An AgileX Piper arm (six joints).
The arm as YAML. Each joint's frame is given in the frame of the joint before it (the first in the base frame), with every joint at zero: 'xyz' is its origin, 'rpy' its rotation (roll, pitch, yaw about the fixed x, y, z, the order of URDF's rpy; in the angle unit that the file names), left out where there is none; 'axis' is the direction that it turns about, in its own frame. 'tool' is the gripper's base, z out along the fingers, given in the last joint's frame.
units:
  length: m
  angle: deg
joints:
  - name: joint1
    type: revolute
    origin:
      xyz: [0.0, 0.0, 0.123]
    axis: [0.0, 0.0, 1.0]
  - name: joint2
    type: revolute
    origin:
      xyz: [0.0, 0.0, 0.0]
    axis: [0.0, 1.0, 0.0]
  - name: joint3
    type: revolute
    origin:
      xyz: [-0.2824, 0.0, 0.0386]
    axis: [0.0, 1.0, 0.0]
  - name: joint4
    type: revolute
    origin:
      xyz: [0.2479, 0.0, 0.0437]
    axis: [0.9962, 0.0, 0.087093]
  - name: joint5
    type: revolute
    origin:
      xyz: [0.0, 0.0, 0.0]
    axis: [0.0, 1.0, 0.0]
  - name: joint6
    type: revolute
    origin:
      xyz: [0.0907, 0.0, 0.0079]
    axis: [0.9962, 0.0, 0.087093]
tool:
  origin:
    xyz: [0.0, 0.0, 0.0]
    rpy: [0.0, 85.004, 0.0]
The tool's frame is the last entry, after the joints.
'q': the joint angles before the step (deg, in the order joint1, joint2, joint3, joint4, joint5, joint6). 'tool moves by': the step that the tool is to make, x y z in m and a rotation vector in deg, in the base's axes. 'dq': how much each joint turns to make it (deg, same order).
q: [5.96 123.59 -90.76 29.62 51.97 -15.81]
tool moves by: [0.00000 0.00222 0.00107 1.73 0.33 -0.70]
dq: [0.00 0.00 0.00 1.95 0.23 -0.13]
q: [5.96 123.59 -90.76 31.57 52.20 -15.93]
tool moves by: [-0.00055 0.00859 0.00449 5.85 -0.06 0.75]
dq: [0.06 0.00 0.01 7.17 1.37 -3.90]
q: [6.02 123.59 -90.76 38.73 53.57 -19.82]
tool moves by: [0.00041 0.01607 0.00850 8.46 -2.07 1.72]
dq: [0.68 0.00 0.01 10.72 1.14 -6.77]
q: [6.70 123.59 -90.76 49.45 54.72 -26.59]
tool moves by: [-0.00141 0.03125 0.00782 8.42 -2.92 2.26]
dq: [2.92 0.40 -0.11 11.11 0.06 -6.58]
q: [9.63 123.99 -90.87 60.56 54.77 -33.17]
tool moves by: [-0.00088 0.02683 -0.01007 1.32 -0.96 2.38]
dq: [3.26 2.17 -1.03 2.81 -1.31 -2.41]
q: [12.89 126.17 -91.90 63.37 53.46 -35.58]
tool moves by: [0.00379 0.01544 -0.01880 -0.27 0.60 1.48]
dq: [1.78 3.55 -2.12 0.46 -0.63 -0.70]
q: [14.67 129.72 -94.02 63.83 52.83 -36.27]
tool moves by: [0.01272 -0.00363 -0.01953 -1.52 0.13 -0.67]
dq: [-0.63 3.90 -3.16 -1.32 -0.80 0.17]
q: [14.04 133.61 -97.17 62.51 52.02 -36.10]
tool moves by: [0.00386 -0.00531 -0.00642 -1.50 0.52 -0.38]
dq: [-0.58 1.03 -0.92 -1.95 -0.11 1.15]
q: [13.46 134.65 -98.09 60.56 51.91 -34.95]
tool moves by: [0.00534 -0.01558 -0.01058 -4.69 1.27 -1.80]
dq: [-1.37 0.97 -0.69 -5.90 -1.15 3.95]
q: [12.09 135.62 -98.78 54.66 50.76 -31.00]
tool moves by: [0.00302 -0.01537 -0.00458 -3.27 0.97 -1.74]
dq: [-1.43 0.11 0.00 -4.30 -0.57 2.98]
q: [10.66 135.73 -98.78 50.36 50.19 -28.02]
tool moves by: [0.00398 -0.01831 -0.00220 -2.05 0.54 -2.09]
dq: [-1.95 0.00 0.01 -2.74 -0.29 1.83]
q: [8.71 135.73 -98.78 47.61 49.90 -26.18]
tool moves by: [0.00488 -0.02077 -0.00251 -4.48 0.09 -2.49]
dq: [-1.83 0.00 -0.40 -5.85 -1.25 3.72]
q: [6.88 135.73 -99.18 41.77 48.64 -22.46]
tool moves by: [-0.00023 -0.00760 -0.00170 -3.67 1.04 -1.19]
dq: [-0.29 -0.17 -0.06 -5.27 -0.33 4.12]
